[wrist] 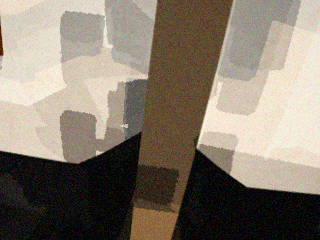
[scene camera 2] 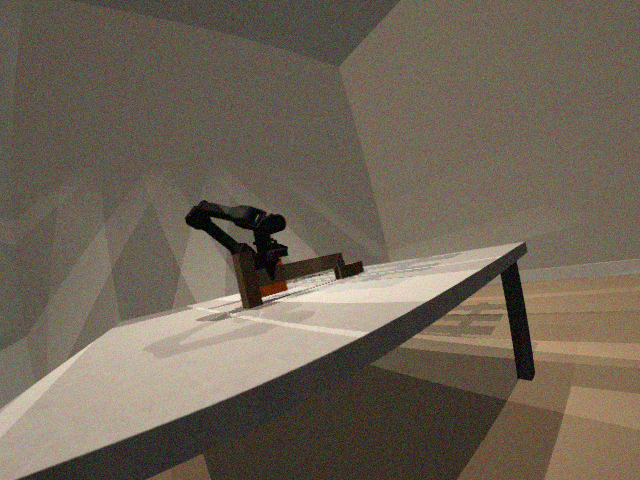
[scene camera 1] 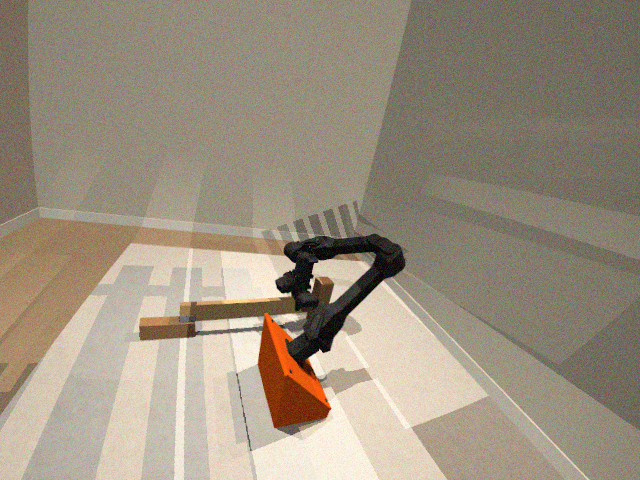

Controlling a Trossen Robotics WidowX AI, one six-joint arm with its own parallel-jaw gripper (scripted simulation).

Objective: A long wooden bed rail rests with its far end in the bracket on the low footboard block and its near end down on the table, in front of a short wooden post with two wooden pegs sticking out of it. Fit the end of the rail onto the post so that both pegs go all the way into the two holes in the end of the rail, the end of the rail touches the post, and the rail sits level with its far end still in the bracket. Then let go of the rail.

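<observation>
The wrist view has my gripper in it, and scene camera 2 lets me see the gripper as well. I also see a long wooden rail.
</observation>
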